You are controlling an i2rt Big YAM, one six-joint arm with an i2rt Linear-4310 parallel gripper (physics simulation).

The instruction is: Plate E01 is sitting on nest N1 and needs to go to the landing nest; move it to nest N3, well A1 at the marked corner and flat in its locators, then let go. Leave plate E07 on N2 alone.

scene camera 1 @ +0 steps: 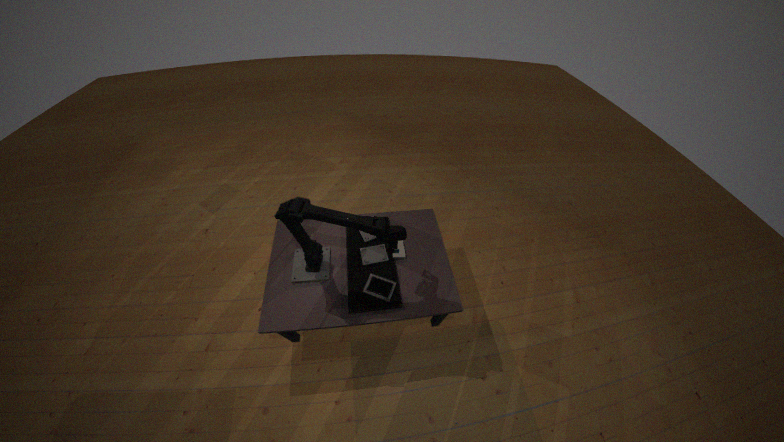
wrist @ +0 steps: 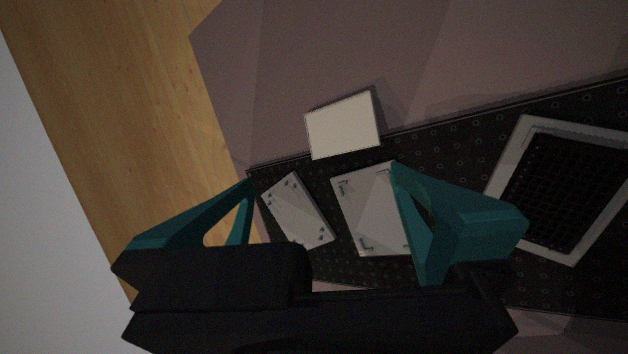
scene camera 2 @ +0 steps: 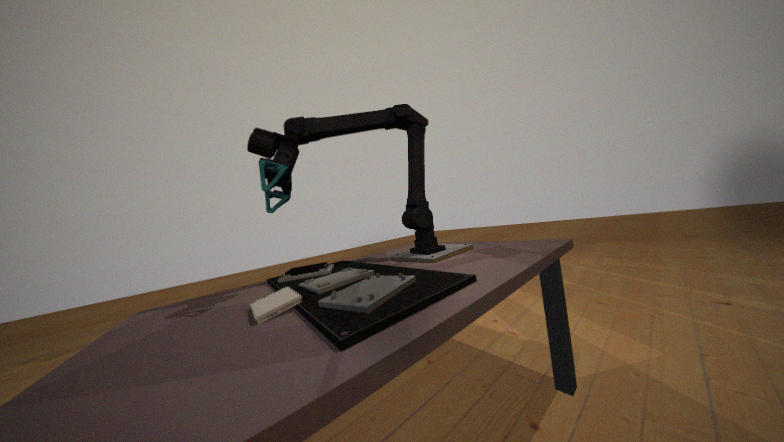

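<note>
A pale plate point(scene camera 1: 400, 254) point(scene camera 2: 275, 304) point(wrist: 342, 125) lies off the nests, tilted against the board's long edge; its label does not show. A black plate point(scene camera 1: 379, 287) point(scene camera 2: 305, 269) point(wrist: 560, 195) sits in a light frame nest point(scene camera 1: 367, 283) point(wrist: 511, 160). A middle nest point(scene camera 1: 374, 254) point(scene camera 2: 336, 280) point(wrist: 370, 215) with corner locators is empty, as is the end nest point(scene camera 1: 366, 236) point(scene camera 2: 367, 293) point(wrist: 297, 212) with pins. Nest and plate names are not legible. My gripper point(scene camera 2: 267, 200) point(wrist: 318, 177) is open and empty, high above the pale plate and board, fingers slanted.
The nests stand on a black perforated board point(scene camera 1: 356, 304) point(scene camera 2: 439, 285) point(wrist: 435, 150), a low raised step on the table point(scene camera 1: 280, 307) point(scene camera 2: 181, 362) point(wrist: 320, 50). The arm's base plate point(scene camera 1: 299, 274) point(scene camera 2: 458, 251) stands on the other side of the board from the pale plate.
</note>
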